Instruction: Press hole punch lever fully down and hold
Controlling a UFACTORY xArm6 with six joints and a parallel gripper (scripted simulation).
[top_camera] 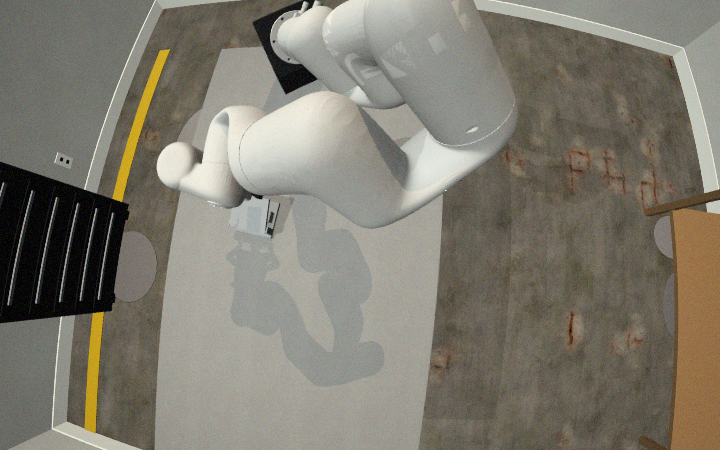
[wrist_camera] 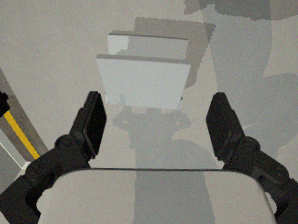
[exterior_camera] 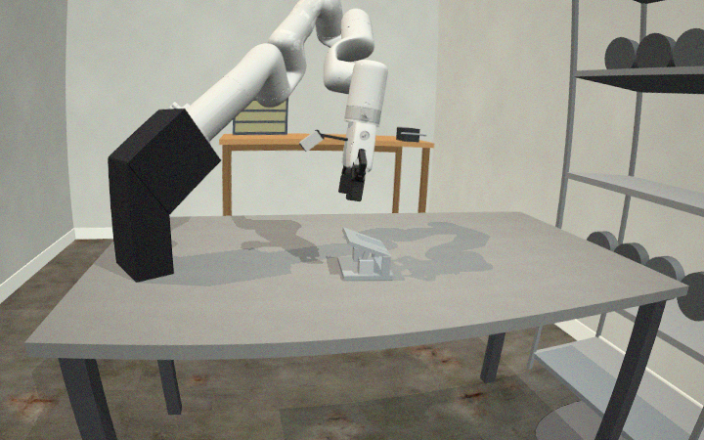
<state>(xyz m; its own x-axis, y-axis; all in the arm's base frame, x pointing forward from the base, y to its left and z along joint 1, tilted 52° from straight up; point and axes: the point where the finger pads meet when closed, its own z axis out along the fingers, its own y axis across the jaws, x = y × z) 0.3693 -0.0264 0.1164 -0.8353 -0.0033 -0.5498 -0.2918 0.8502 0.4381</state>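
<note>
My gripper is now 110 mm above the hole punch lever, 40 mm short of it and 10 mm to the left of it. The rest, counted from my hand: hole punch (130 mm below, 50 mm ahead).
</note>
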